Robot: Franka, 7 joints.
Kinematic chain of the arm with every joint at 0, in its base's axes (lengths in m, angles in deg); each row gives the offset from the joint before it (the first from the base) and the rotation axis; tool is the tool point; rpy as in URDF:
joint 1: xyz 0 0 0.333 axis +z
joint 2: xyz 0 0 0 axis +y
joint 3: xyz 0 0 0.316 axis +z
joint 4: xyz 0.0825 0 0 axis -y
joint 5: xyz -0.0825 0 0.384 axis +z
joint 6: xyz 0 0 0 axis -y
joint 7: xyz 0.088 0 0 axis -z
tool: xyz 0 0 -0.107 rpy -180 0 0
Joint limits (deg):
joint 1: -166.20..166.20
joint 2: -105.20..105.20
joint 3: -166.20..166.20
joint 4: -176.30..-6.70
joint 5: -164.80..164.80
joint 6: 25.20..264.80
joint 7: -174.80..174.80
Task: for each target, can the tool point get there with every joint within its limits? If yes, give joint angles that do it. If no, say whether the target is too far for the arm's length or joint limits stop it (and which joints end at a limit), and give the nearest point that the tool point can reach.
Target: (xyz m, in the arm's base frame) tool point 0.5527 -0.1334 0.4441
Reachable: yes | joints 86.41 -9.23 -93.68 -128.95 31.01 177.89 100.07
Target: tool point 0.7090 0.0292 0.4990
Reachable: yes | joints 52.06 46.51 -62.54 -90.59 -125.24 98.28 -19.10
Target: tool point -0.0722 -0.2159 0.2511
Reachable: yes | joints -12.26 -31.09 -104.11 -149.95 -2.65 57.02 106.52
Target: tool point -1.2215 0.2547 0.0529
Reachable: no: too far | nearest point -0.8194 0.1709 0.1451 | short by 0.421 m
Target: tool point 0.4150 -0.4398 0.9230
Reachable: yes | joints -29.98 57.43 -139.45 -24.24 16.86 124.11 -123.24
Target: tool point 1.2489 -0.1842 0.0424
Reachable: no: too far | nearest point 0.8271 -0.1220 0.1406 | short by 0.438 m
